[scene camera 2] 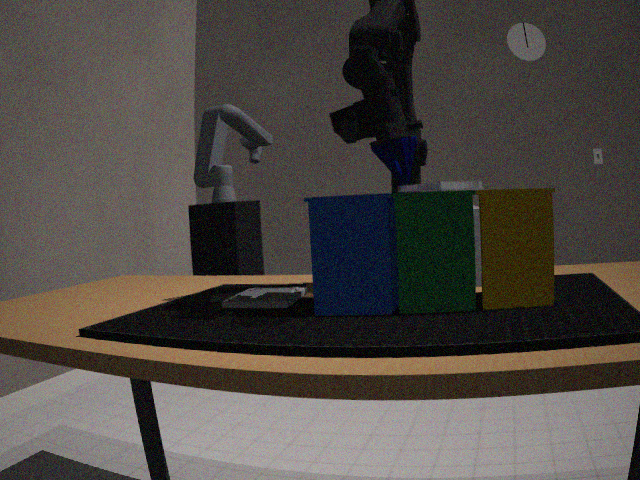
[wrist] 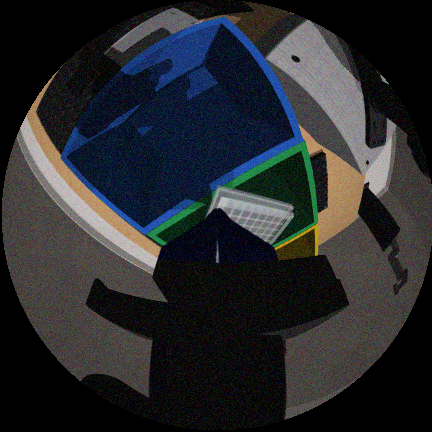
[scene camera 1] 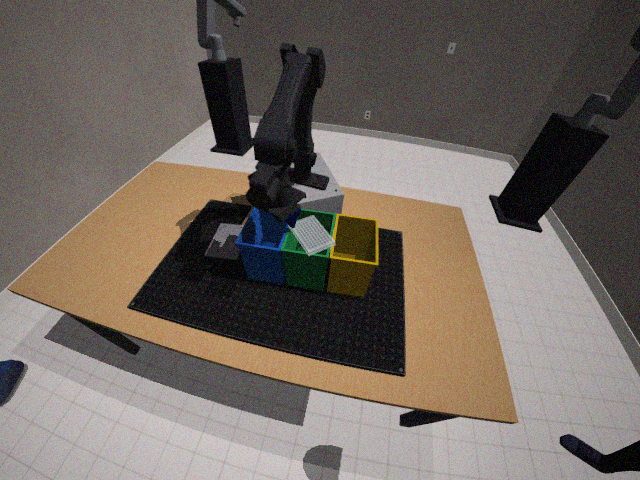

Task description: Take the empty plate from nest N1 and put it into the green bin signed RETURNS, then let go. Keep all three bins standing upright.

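Where they show: gripper, fingertip midpoint: (scene camera 2: 405, 185) (wrist: 216, 214) (scene camera 1: 292, 227); arm's base at its link origin: (scene camera 1: 302, 178).
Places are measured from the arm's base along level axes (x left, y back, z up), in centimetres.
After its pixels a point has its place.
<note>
The pale gridded plate (scene camera 1: 312, 235) @[x 12.7, y -30.1, z 2.7 cm] (scene camera 2: 460, 185) @[x 16.2, y -33.9, z 2.4 cm] (wrist: 255, 215) @[x 8.7, y -25.9, z 2.7 cm] lies across the top of the green bin (scene camera 1: 308, 271) @[x 13.3, y -35.7, z -6.8 cm] (scene camera 2: 435, 253) @[x 12.0, y -35.8, z -7.5 cm] (wrist: 311, 180) @[x 8.7, y -18.8, z 1.6 cm], over its rim and opening, slightly tilted. Its far corner in the wrist view is partly hidden by the fingers. My gripper (scene camera 1: 292, 223) @[x 6.4, y -28.8, z 2.9 cm] (scene camera 2: 405, 187) @[x 6.4, y -28.8, z 2.9 cm] (wrist: 216, 214) @[x 6.4, y -28.8, z 2.9 cm] is shut with no plate between its dark blue fingers. Its tips are right beside the plate, near the blue-green bin border; I cannot tell whether they touch it. The blue bin (scene camera 1: 263, 264) @[x -0.2, y -37.2, z -6.8 cm] (scene camera 2: 352, 255) @[x -0.5, y -37.2, z -7.3 cm] and yellow bin (scene camera 1: 350, 276) @[x 25.5, y -34.4, z -6.1 cm] (scene camera 2: 516, 250) @[x 24.9, y -34.5, z -7.6 cm] stand upright on either side. The RETURNS sign does not show.
A low grey block (scene camera 1: 223, 249) @[x -20.3, y -29.8, z -15.2 cm] (scene camera 2: 261, 300) @[x -18.9, y -31.6, z -15.2 cm] sits left of the blue bin on the black mat (scene camera 1: 289, 320) @[x 11.1, y -47.6, z -16.4 cm] (scene camera 2: 361, 335) @[x 4.6, y -50.5, z -16.4 cm]. The grey robot base (scene camera 1: 330, 198) @[x 12.6, y -5.6, z -2.5 cm] (wrist: 320, 70) @[x -2.3, y -11.7, z -1.2 cm] stands behind the bins. The wooden table (scene camera 1: 444, 310) @[x 58.2, y -30.9, z -17.7 cm] surrounds the mat.
</note>
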